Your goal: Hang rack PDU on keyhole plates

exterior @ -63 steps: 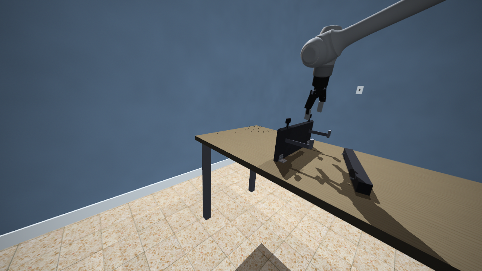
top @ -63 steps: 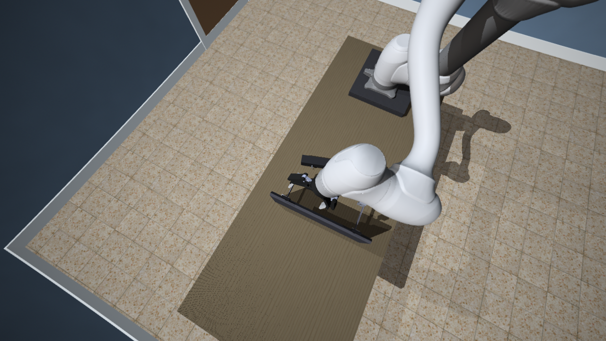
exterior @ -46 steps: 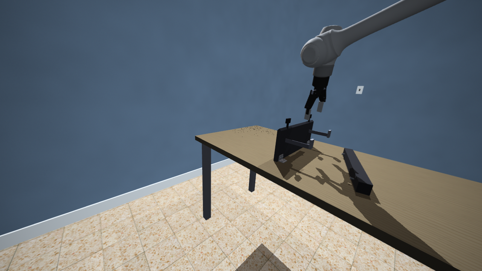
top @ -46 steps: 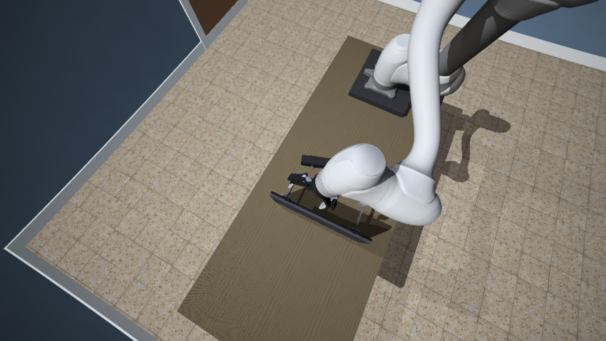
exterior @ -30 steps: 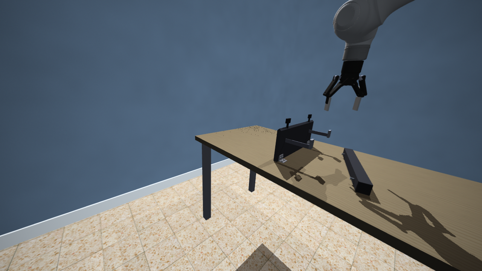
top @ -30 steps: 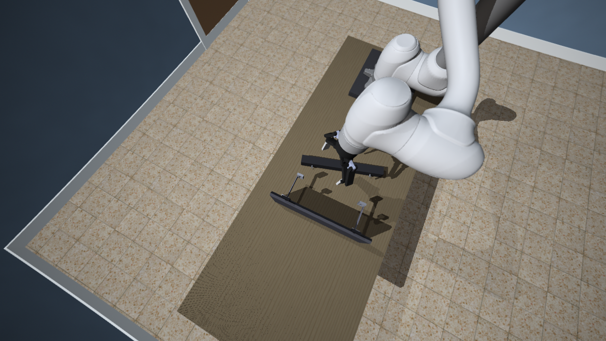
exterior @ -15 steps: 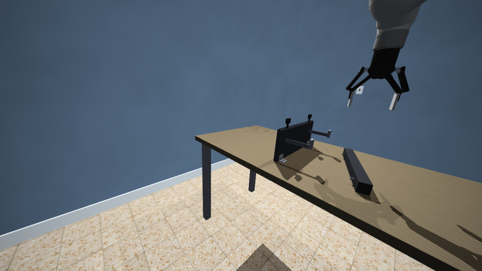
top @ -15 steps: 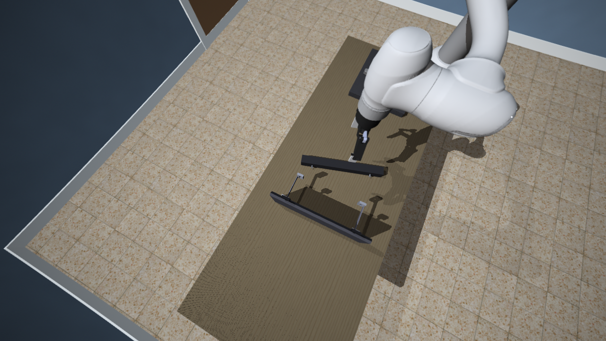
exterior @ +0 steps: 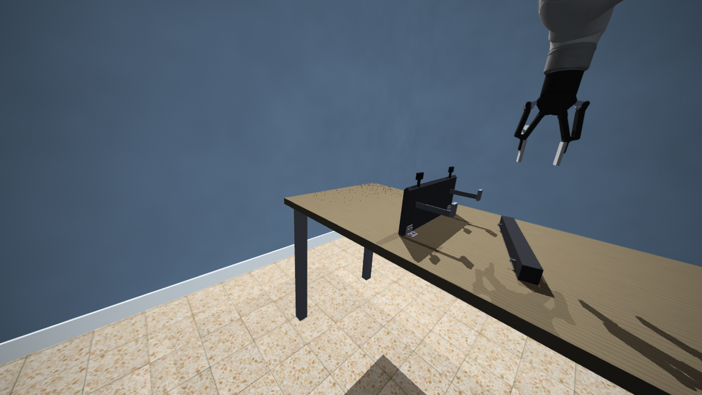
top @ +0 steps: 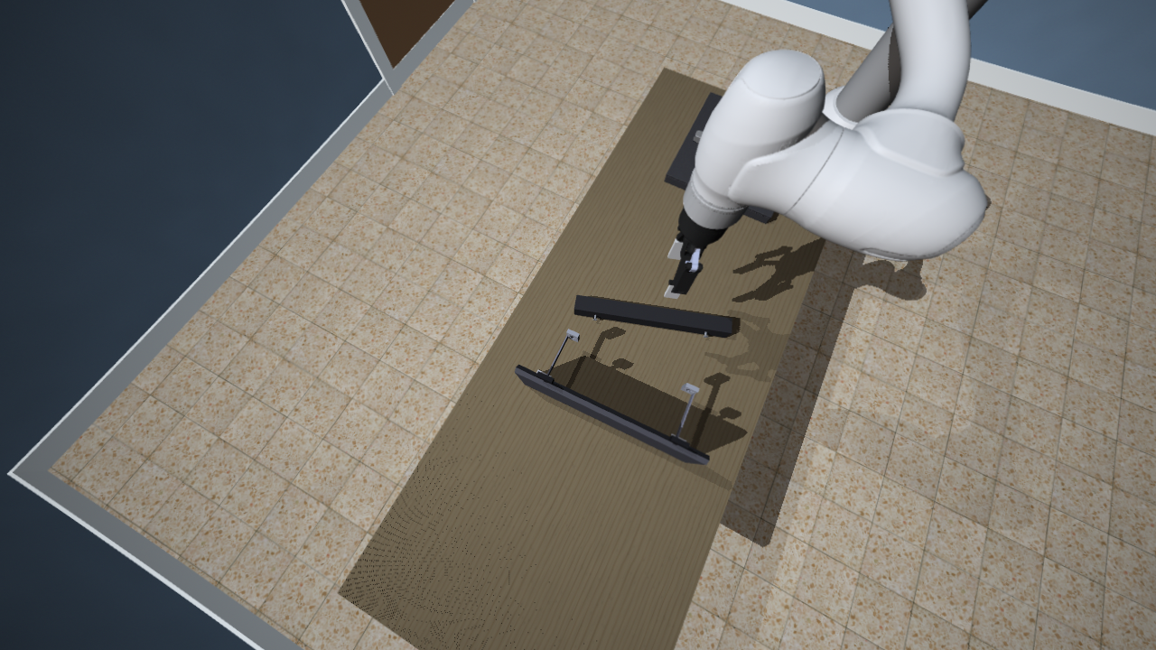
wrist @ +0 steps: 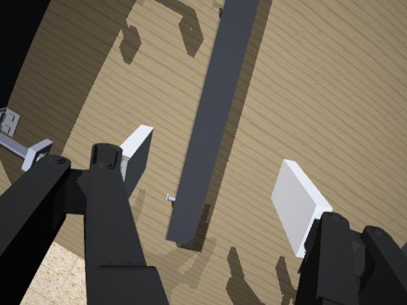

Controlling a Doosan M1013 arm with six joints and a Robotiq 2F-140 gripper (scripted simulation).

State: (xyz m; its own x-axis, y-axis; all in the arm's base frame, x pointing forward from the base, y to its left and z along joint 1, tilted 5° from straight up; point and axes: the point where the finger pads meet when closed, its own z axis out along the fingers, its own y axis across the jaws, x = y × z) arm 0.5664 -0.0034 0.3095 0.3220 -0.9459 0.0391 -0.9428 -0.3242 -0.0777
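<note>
My hand is 290 mm above the rack PDU, 10 mm to the right of it and 10 mm short of it. The rest, counted from my hand: upright panel: 300 mm ahead, 230 mm below, 10 mm to the left.
</note>
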